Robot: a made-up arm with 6 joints.
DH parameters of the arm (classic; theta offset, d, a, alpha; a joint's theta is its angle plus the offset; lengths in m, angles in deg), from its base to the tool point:
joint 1: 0 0.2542 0 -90
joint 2: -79.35 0 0.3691 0
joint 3: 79.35 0 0.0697 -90
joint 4: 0 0.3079 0 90
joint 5: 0 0 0.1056 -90
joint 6: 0 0.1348 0 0
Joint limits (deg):
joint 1: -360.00..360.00
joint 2: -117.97..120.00
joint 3: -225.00..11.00
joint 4: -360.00..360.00
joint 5: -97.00..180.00
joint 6: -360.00..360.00
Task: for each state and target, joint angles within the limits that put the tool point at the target. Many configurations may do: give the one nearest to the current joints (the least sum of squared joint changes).
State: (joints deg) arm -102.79 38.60 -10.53 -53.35 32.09 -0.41
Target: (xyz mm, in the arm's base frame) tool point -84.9 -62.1 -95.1
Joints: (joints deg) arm -125.40 72.05 -32.12 -59.50 51.09 -0.41
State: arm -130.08 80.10 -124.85 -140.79 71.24 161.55
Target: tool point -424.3 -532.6 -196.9
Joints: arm -124.17 95.26 -121.57 -141.62 67.32 161.55
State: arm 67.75 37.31 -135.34 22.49 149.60 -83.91
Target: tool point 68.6 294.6 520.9
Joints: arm 70.47 6.35 -88.94 14.55 166.21 -83.91
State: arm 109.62 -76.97 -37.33 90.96 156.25 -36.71
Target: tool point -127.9 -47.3 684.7
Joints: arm 103.89 -48.21 -45.54 111.80 159.61 -36.71
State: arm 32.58 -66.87 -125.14 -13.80 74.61 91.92
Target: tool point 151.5 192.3 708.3
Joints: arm 52.92 -35.60 -80.04 -2.08 90.34 91.92
